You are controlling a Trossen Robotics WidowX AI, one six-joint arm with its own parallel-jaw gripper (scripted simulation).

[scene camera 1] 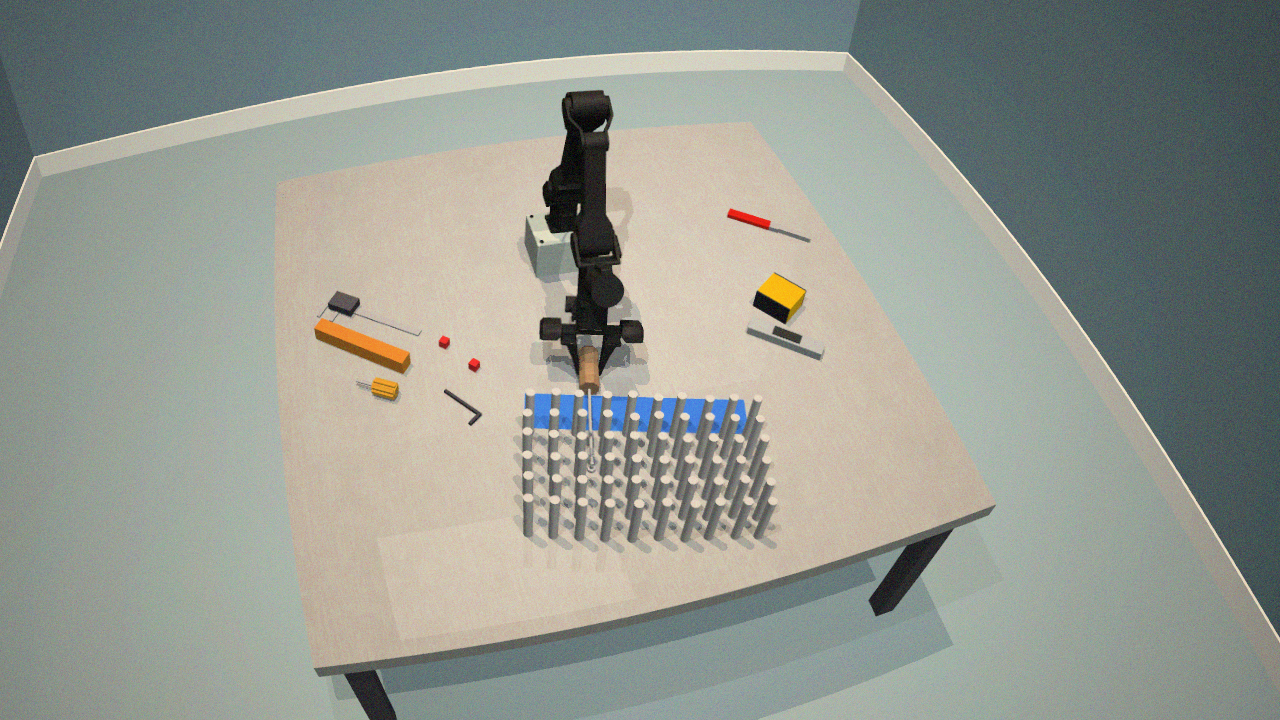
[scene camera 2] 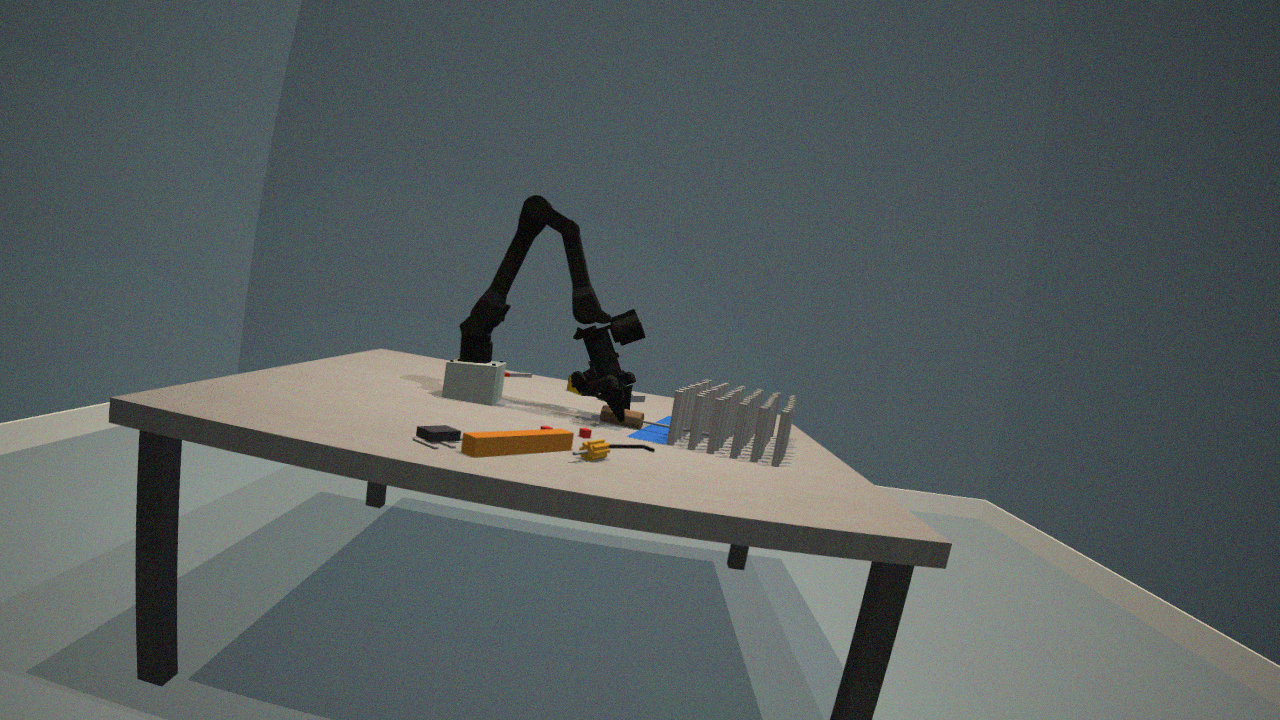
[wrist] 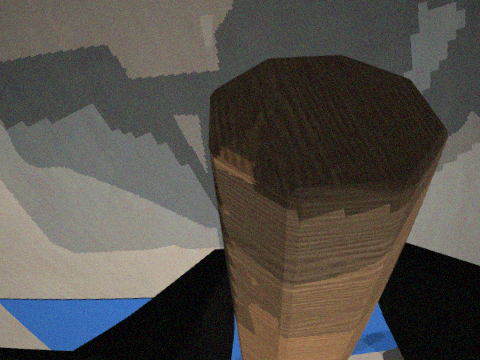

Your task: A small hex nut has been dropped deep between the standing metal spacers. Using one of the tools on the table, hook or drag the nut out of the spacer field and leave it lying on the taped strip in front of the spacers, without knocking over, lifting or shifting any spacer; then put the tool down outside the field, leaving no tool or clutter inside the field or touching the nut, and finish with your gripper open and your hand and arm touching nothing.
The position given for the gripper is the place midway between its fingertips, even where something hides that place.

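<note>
The gripper can be seen here (scene camera 1: 588, 374), and the same gripper appears at (scene camera 2: 624, 420) and (wrist: 300, 259). There's a grey plate (scene camera 1: 797, 342), but in the wrist view the plate is out of frame. You'd also find a red-handled tool (scene camera 1: 733, 214), and that tool is out of frame in the wrist view too. And there's a yellow-black box (scene camera 1: 780, 298).
</note>
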